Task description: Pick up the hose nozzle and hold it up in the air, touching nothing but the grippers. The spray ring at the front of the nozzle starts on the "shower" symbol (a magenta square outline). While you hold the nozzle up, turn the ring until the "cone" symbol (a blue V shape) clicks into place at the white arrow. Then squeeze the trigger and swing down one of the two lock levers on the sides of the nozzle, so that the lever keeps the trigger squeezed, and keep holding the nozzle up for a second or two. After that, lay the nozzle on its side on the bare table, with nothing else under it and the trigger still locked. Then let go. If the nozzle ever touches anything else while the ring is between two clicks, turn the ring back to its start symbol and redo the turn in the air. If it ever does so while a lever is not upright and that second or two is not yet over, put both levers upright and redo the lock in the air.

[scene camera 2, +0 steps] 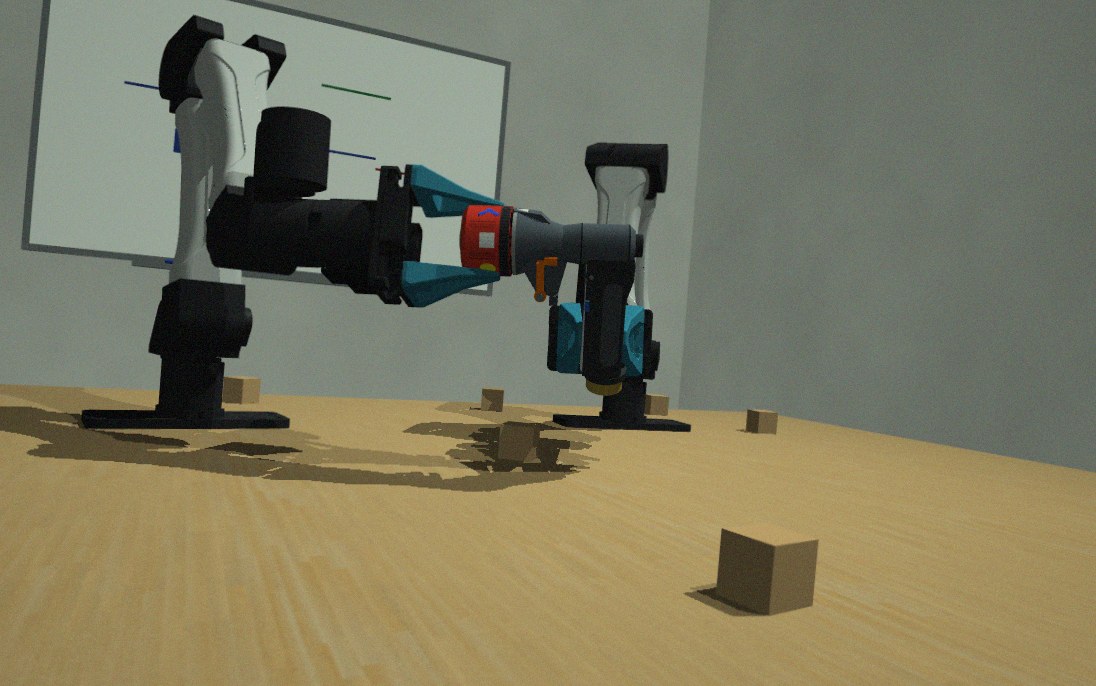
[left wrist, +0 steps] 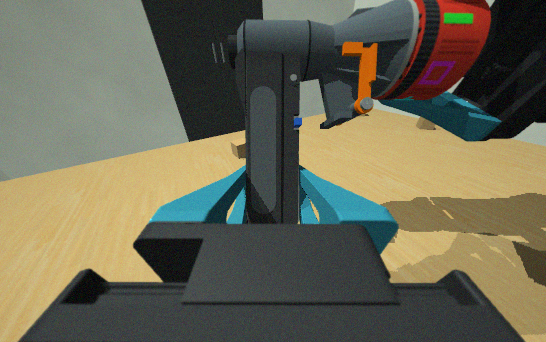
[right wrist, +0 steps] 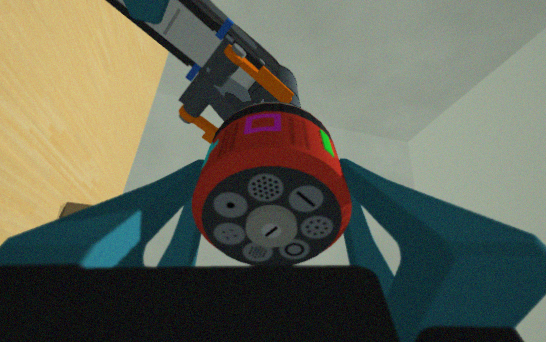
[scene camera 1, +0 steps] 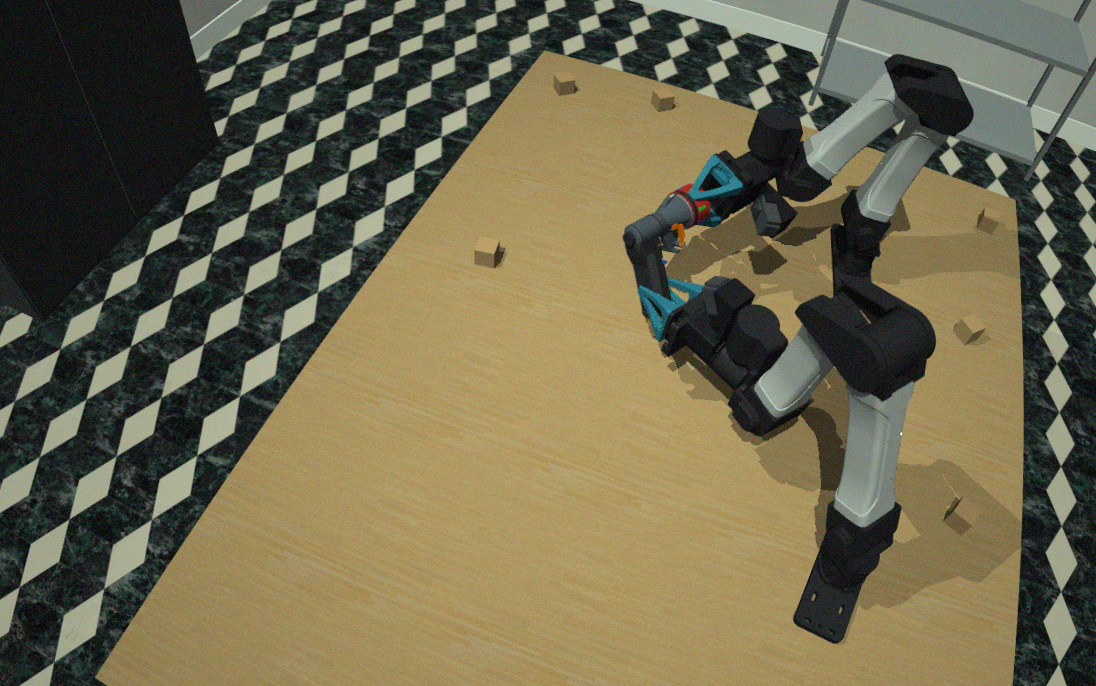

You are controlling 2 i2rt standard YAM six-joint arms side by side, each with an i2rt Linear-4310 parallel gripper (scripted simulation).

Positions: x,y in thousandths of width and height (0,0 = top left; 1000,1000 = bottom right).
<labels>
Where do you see a cube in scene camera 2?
692,614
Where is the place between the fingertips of my left gripper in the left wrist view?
499,501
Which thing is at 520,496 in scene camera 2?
My left gripper.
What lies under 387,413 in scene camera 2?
My right gripper.
</labels>
